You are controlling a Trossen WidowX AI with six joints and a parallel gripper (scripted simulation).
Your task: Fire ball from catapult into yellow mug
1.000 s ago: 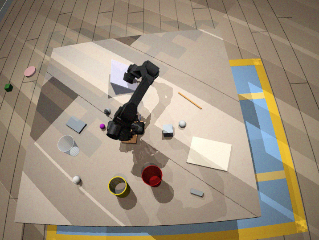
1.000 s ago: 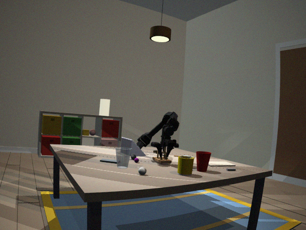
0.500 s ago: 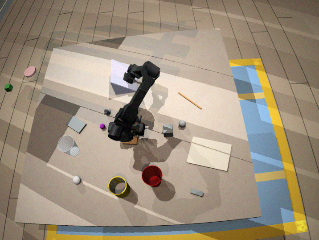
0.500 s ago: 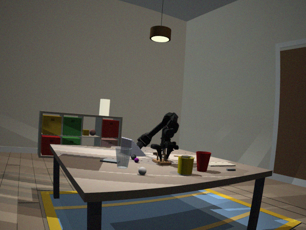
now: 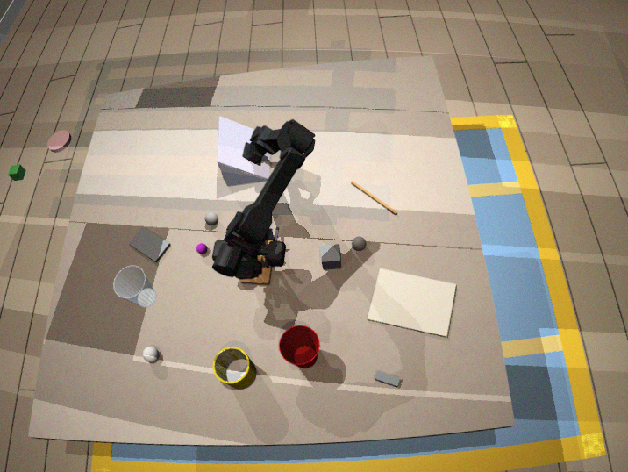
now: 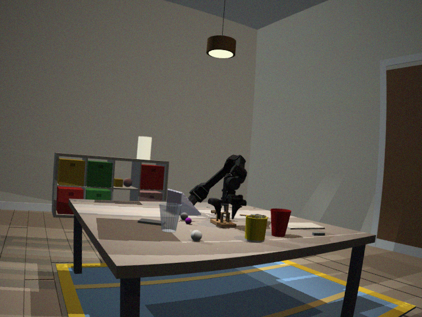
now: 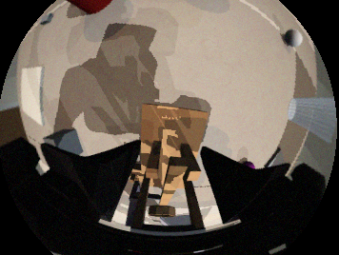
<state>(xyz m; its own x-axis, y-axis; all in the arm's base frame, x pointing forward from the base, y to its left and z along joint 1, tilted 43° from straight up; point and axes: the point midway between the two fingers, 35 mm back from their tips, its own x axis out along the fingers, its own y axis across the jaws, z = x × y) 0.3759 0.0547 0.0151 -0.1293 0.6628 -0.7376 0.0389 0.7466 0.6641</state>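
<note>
The purple ball is 6 cm behind my gripper tip, 17 cm to the right of it and 2 cm below it. From my gripper tip the other things lie so: red cup: 24 cm ahead, 15 cm to the left; then wooden catapult: 7 cm behind, 2 cm to the left, 2 cm above; then grey cube: 3 cm behind, 20 cm to the left, 1 cm below.
</note>
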